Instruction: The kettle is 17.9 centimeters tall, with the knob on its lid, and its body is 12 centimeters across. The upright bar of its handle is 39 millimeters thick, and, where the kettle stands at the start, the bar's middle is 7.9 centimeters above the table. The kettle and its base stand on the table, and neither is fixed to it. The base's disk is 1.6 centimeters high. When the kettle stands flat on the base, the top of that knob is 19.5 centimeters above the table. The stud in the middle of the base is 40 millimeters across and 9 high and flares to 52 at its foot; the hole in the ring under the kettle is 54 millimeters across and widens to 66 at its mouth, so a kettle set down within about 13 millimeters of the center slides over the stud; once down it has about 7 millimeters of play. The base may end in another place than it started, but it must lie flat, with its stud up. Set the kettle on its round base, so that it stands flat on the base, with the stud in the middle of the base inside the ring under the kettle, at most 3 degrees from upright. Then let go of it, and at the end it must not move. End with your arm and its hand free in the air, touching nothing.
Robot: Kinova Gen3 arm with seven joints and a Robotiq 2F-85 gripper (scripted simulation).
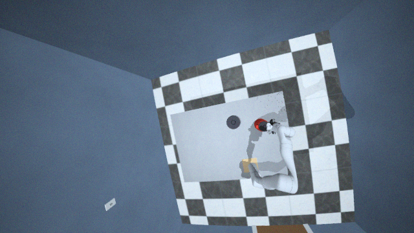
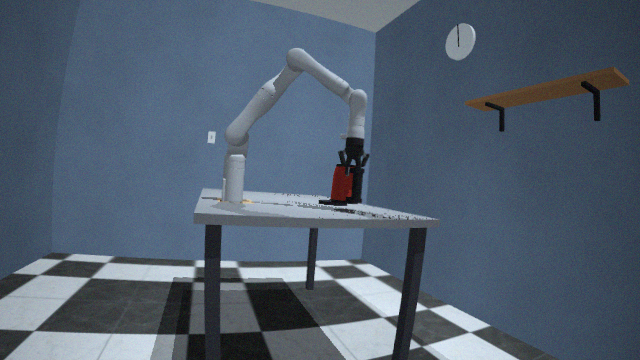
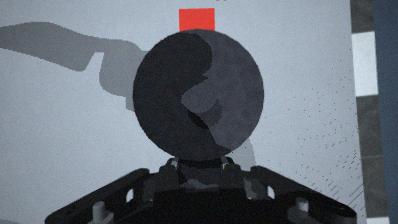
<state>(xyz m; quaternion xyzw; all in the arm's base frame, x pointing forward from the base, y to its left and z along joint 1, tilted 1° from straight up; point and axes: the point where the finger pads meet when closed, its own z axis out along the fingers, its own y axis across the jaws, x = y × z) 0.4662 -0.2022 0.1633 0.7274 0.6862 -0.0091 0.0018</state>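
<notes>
Now: the red kettle 30 mm to the left of my hand and 40 mm below it. Round my hand: round black base (60 mm ahead, 340 mm to the left, 150 mm below).
</notes>
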